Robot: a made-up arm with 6 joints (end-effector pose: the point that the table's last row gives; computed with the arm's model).
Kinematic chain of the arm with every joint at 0, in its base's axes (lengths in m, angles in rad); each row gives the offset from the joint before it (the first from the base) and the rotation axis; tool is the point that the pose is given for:
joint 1: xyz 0 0 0.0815 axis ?
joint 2: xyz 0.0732 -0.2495 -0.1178 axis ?
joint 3: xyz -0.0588 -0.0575 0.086 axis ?
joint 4: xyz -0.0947 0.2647 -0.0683 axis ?
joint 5: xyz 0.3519 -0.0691 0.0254 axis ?
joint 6: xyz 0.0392 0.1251 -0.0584 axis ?
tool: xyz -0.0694 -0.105 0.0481
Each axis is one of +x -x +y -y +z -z.
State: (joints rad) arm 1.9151 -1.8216 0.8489 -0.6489 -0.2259 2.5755
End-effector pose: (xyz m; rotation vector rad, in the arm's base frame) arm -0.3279 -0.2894 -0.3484 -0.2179 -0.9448 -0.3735
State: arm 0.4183 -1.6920 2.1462 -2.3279 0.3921 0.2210
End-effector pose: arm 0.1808 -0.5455 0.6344 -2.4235 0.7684 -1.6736
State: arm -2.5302 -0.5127 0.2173 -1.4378 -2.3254 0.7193
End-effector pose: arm 0.1754 0.1360 0.0705 -0.7906 -1.1043 0.3339
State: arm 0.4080 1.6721 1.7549 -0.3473 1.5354 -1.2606
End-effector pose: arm -0.1395 -0.5576 0.3763 -0.2345 -0.6521 -0.4961
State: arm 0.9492 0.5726 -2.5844 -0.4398 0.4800 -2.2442
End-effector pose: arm 0.1810 -0.8842 -0.0315 -0.0501 2.2927 0.2593
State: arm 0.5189 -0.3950 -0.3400 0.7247 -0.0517 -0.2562
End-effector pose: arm 0.1854 -0.3056 0.0990 -0.2378 -0.6726 -0.1338
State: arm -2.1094 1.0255 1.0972 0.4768 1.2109 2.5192
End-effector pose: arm -0.2571 -0.2927 -0.2031 2.4606 0.5199 0.8092
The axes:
joint 1: -y
joint 2: -z
joint 3: +x
joint 4: -z
joint 5: -x
joint 6: -z

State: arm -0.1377 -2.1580 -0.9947 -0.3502 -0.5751 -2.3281
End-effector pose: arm -0.3527 -0.1230 -0.3073 0.3266 -0.2043 -1.5313
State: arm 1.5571 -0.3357 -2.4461 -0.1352 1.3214 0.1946
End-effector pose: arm 0.1259 -0.4717 0.3957 1.7532 -0.1683 1.6020
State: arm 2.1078 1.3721 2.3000 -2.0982 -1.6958 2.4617
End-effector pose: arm 0.0459 -0.1140 -0.5934 0.8302 -1.8214 1.0237
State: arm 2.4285 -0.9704 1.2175 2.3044 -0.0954 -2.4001
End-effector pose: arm 0.2150 -0.6528 0.1717 -0.5099 -1.5210 1.5268
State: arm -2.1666 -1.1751 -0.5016 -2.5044 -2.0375 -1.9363
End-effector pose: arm 0.0965 -0.5073 0.7642 -0.9755 -0.2370 0.7898
